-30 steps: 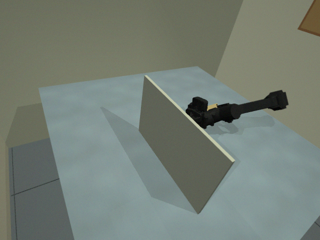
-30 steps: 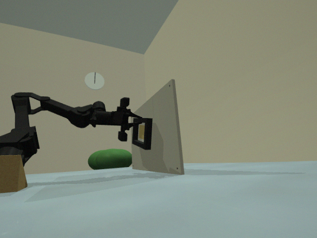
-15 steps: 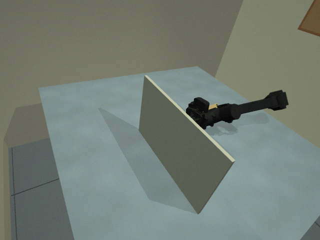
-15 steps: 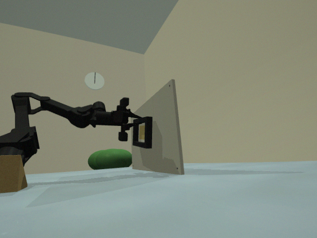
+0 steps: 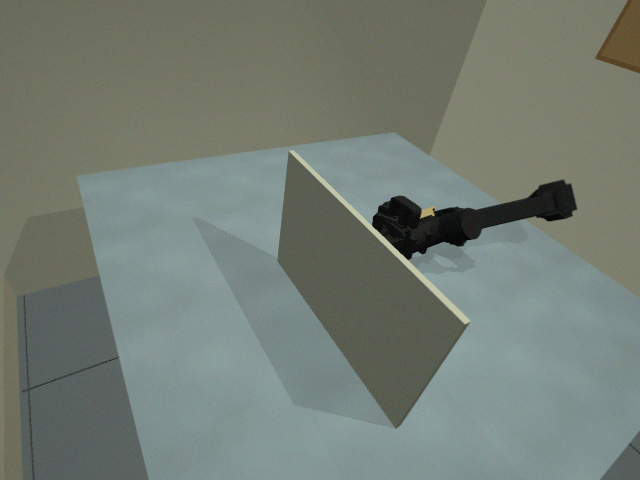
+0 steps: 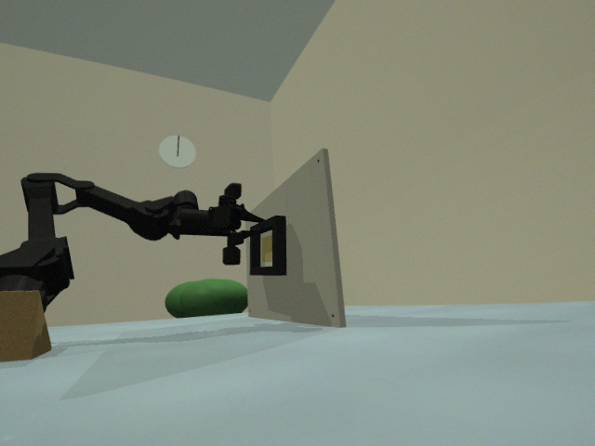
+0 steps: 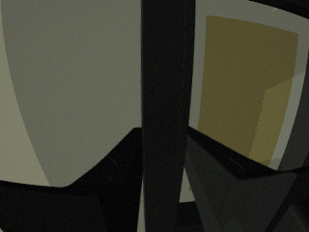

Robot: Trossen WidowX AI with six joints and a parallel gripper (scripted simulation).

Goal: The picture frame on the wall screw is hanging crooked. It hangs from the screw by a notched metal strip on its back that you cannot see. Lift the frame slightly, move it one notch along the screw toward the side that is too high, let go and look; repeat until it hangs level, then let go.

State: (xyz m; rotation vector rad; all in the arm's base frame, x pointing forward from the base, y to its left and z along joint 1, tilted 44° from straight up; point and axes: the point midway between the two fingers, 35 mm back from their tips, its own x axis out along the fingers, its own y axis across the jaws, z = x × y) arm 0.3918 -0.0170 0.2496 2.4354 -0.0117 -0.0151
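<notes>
My gripper tip is now 10 mm short of the picture frame and 50 mm above it. From my gripper tip the other things lie so: wall panel: 20 mm ahead, 10 mm to the right, 70 mm below.
</notes>
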